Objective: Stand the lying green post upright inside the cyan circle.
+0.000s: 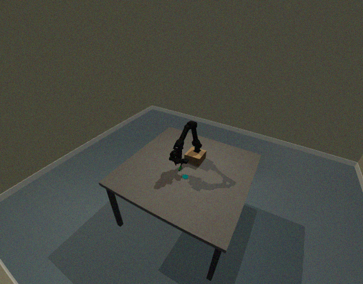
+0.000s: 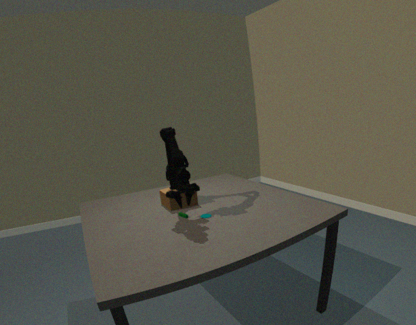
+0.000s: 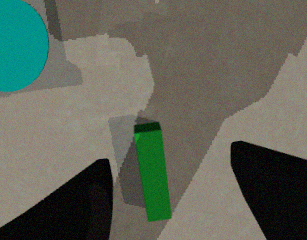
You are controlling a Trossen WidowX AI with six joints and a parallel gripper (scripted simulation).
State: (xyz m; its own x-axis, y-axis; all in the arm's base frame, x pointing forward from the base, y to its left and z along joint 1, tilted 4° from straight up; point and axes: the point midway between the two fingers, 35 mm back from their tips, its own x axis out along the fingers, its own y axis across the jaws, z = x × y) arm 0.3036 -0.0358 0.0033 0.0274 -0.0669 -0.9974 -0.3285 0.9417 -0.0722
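Now: the green post 60 mm below my gripper tip, 40 mm behind it and 10 mm to the right of it. The rest, counted from my gripper tip: cyan circle 100 mm to the left, 70 mm below, 20 mm ahead.
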